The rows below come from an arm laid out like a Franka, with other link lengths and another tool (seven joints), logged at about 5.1 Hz.
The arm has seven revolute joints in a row. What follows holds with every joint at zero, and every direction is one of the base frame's. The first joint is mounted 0.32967 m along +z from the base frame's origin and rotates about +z. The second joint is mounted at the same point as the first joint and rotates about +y. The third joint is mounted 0.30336 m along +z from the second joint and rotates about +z. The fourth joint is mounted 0.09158 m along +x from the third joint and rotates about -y. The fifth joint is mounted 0.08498 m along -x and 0.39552 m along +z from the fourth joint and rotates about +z. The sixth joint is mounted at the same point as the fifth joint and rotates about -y. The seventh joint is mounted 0.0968 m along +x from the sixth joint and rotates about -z. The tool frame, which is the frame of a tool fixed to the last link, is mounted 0.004 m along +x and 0.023 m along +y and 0.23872 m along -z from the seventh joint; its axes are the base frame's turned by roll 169.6, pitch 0 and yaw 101.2 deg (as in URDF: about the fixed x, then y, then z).
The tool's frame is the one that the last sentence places.
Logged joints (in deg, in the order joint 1, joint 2, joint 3, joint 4, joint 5, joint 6, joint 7), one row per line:
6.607, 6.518, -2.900, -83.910, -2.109, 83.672, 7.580
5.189, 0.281, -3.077, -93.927, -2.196, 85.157, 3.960
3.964, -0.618, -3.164, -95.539, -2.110, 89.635, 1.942
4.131, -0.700, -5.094, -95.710, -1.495, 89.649, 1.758
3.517, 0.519, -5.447, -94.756, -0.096, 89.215, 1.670
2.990, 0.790, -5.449, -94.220, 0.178, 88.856, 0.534
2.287, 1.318, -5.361, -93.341, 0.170, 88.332, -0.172
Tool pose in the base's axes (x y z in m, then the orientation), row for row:
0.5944, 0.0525, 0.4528, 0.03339, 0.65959, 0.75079, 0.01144
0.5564, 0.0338, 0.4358, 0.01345, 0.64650, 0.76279, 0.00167
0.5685, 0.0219, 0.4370, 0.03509, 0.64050, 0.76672, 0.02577
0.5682, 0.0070, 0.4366, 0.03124, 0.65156, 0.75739, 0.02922
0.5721, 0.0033, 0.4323, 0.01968, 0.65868, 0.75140, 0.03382
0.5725, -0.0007, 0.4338, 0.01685, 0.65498, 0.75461, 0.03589
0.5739, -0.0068, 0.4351, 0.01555, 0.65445, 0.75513, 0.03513
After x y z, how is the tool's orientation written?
As a quaternion, w x y z.
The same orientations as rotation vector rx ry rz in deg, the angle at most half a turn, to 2 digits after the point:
116.27, 132.34, 2.02
115.38, 136.14, 0.30
112.78, 135.01, 4.54
115.00, 133.68, 5.16
117.10, 133.58, 6.01
116.65, 134.39, 6.39
116.65, 134.59, 6.26

